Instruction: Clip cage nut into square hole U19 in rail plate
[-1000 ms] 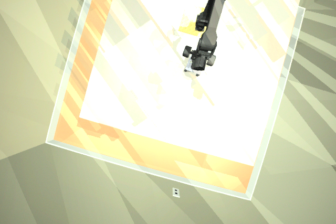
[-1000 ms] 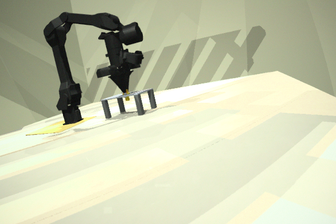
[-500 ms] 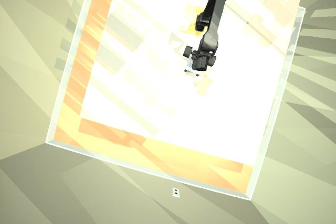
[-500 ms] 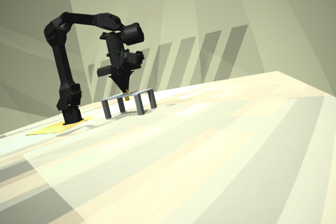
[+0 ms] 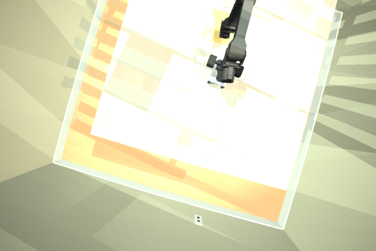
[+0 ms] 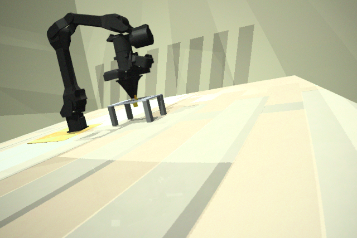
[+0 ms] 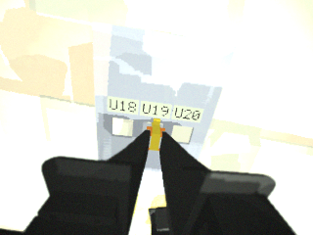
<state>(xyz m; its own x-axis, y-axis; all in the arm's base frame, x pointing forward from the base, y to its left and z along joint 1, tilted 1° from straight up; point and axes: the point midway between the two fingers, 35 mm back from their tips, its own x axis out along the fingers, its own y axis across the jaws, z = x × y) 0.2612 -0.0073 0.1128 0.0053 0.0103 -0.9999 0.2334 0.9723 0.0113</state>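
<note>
Now: gripper tip 1 cm above the yellow cage nut.
</note>
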